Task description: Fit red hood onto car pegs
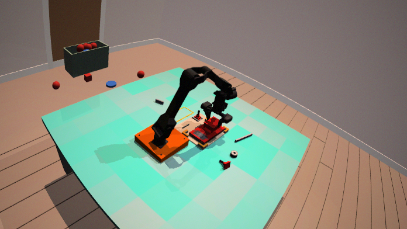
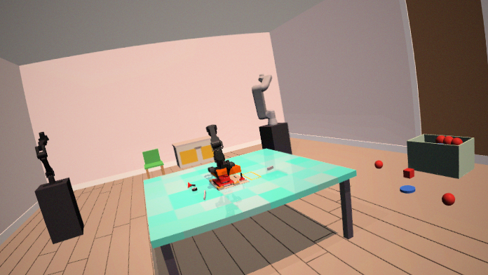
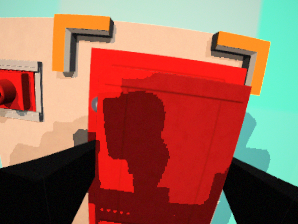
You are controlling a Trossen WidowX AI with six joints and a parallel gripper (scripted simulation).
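My gripper tip is 10 mm below the red hood. From my gripper tip the other things lie so: dark rod (190 mm to the right, 70 mm ahead, 40 mm below); then wheel (190 mm to the right, 110 mm behind, 40 mm below); then grey engine block (20 mm below).
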